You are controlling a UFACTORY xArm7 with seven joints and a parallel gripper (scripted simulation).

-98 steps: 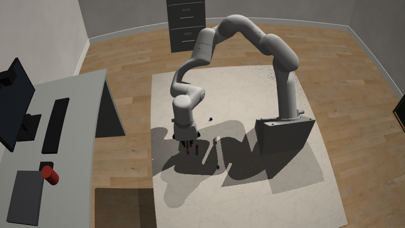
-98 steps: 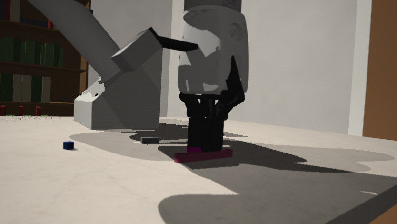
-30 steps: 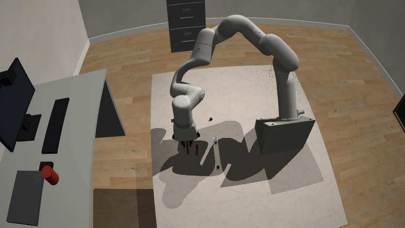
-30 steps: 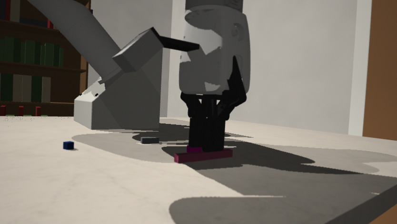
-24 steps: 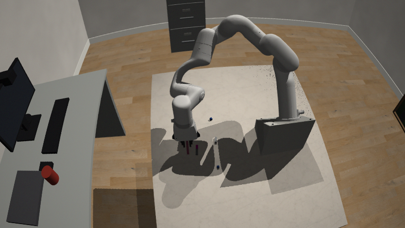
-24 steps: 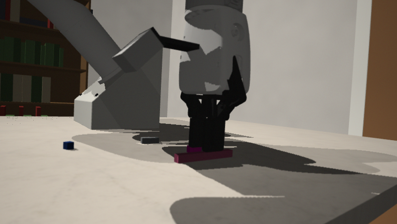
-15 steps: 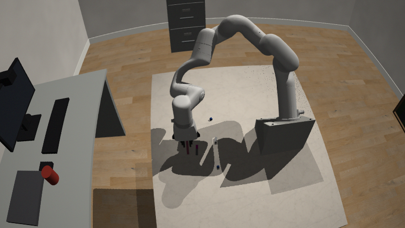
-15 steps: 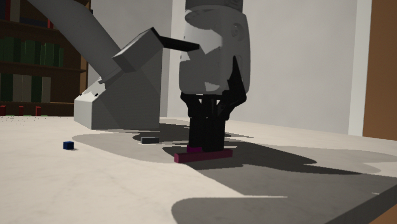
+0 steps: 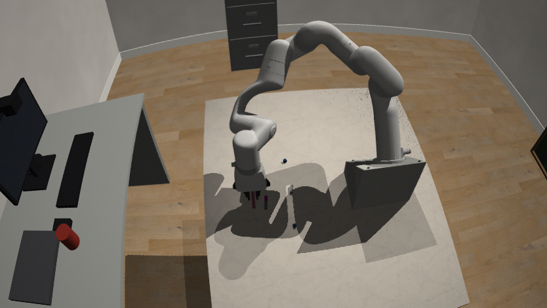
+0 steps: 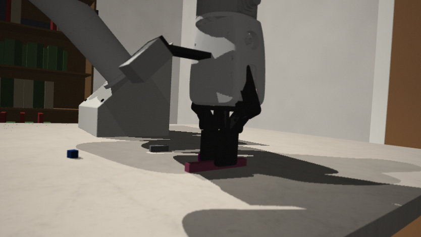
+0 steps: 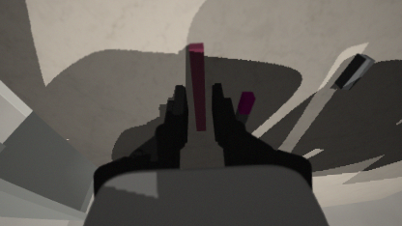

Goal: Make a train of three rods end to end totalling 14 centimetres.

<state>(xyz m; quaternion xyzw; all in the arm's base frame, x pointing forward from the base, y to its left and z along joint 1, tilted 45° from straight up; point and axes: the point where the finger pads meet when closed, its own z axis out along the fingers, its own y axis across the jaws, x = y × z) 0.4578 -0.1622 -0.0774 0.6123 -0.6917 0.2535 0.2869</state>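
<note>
My hand is 20 mm above the pink rod. The rest, counted from my hand: magenta rod 40 mm behind, 20 mm to the left, 20 mm below; then grey rod 140 mm behind, 20 mm below, 10 mm to the right.
</note>
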